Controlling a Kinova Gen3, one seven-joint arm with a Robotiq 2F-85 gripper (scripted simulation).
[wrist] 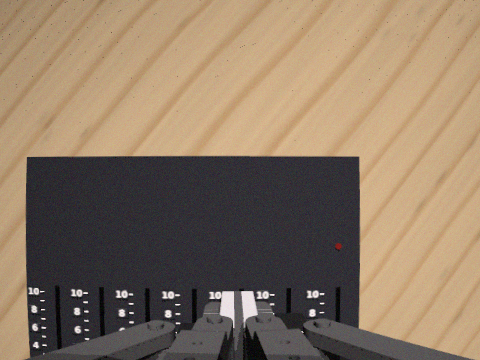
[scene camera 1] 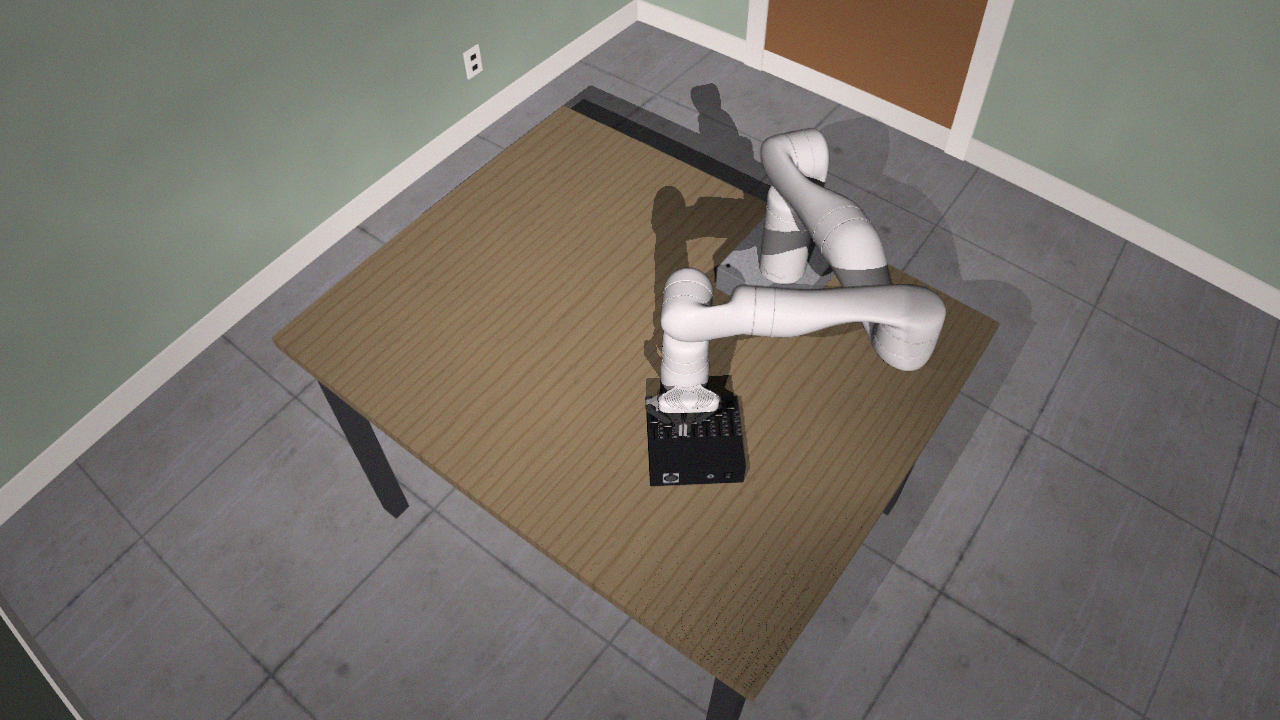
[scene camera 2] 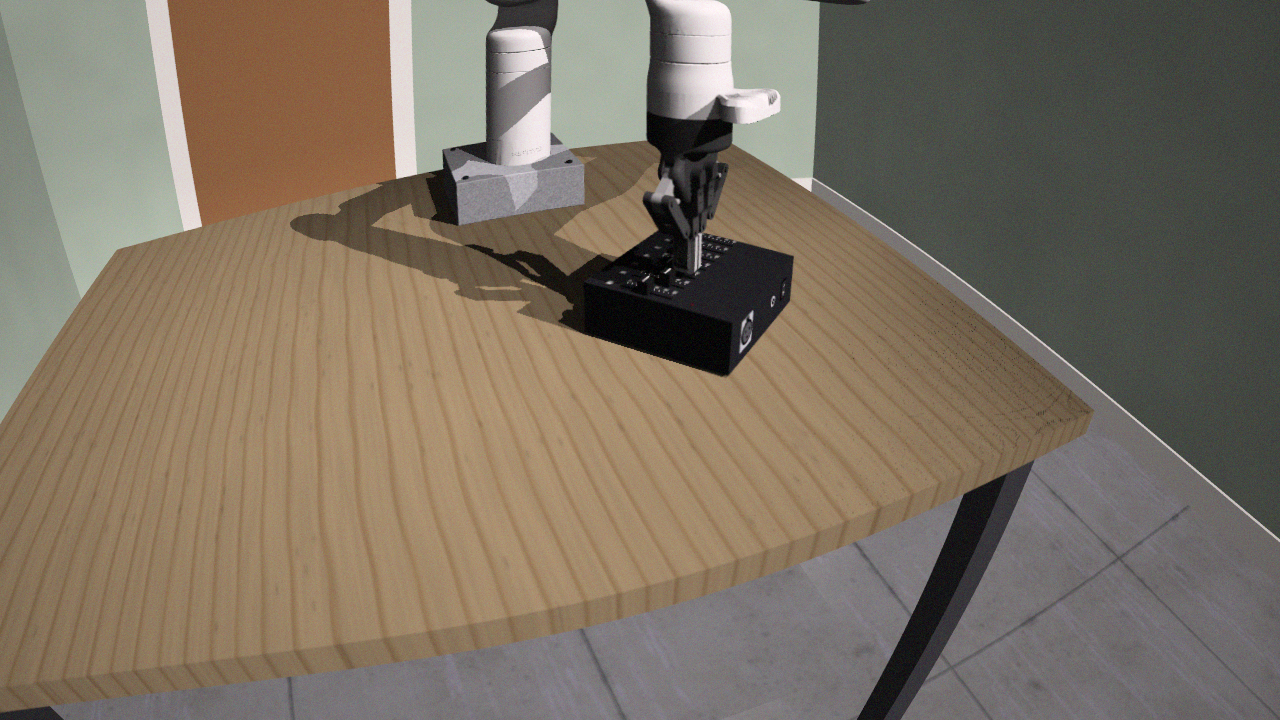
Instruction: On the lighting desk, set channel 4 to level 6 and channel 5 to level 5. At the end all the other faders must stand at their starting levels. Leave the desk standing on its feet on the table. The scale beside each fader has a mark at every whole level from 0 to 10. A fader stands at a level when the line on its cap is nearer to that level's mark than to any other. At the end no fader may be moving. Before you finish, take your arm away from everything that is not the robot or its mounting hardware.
Labels:
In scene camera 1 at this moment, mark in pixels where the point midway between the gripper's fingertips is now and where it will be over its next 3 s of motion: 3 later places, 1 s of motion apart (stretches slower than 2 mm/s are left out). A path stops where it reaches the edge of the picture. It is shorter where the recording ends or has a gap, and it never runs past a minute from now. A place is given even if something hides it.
My gripper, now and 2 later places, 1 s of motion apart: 682, 431; 680, 423; 680, 413

